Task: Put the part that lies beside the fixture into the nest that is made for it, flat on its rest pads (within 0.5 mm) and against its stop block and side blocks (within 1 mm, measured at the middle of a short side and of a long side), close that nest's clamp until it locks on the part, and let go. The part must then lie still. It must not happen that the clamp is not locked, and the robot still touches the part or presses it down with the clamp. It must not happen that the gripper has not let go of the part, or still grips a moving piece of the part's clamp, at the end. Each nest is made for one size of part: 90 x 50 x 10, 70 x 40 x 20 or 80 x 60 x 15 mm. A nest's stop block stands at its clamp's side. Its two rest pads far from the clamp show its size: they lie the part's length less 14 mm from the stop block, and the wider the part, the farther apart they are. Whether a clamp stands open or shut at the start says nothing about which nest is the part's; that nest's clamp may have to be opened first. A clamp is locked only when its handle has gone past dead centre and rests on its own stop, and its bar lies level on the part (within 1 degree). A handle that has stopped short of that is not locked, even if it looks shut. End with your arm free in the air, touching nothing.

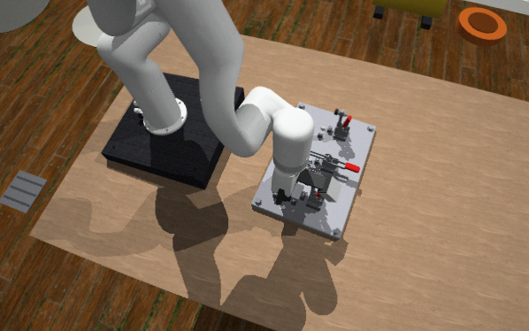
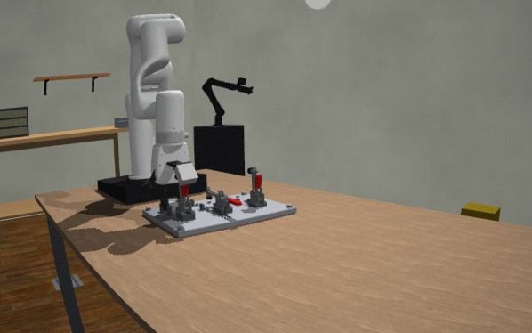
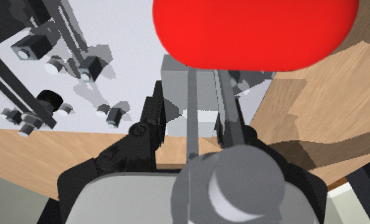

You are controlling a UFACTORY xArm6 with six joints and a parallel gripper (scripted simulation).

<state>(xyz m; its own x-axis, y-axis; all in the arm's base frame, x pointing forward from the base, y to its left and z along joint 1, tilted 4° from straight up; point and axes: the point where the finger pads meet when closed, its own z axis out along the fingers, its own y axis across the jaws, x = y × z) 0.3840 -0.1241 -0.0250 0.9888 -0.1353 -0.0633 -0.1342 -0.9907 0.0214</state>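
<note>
Now: hand 10 mm above the grey block. The rest, counted from my hand: clamp: 70 mm ahead, 20 mm above, 10 mm to the right; fixture plate: 100 mm to the left, 60 mm ahead, 40 mm below.
</note>
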